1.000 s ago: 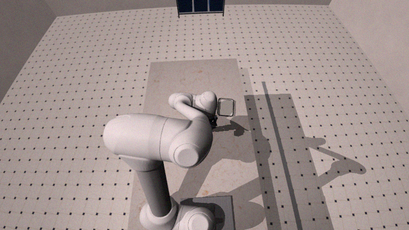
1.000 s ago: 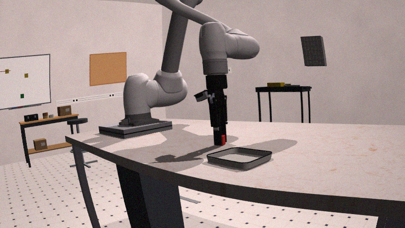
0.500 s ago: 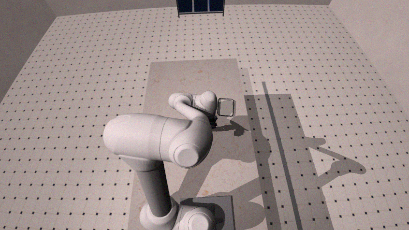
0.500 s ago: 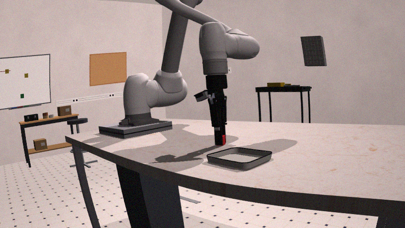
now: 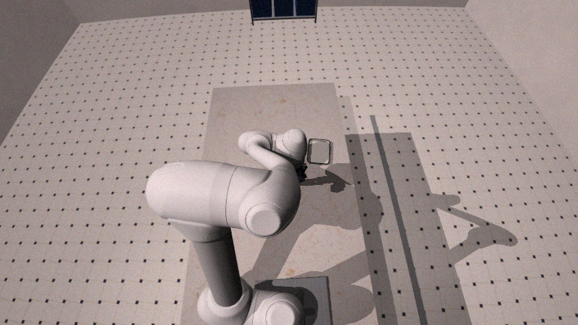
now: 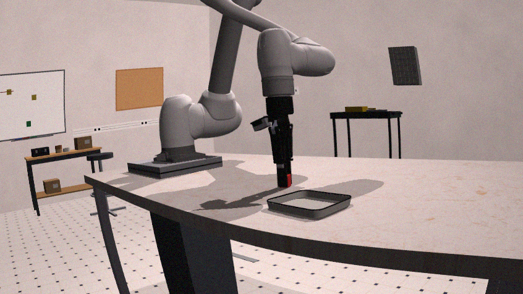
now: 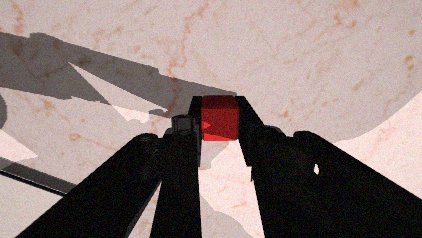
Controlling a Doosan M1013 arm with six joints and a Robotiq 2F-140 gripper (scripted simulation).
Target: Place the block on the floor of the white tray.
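The red block is 2 cm below my hand. The rest, counted from my hand: white tray: 19 cm ahead, 16 cm to the right, 2 cm below.
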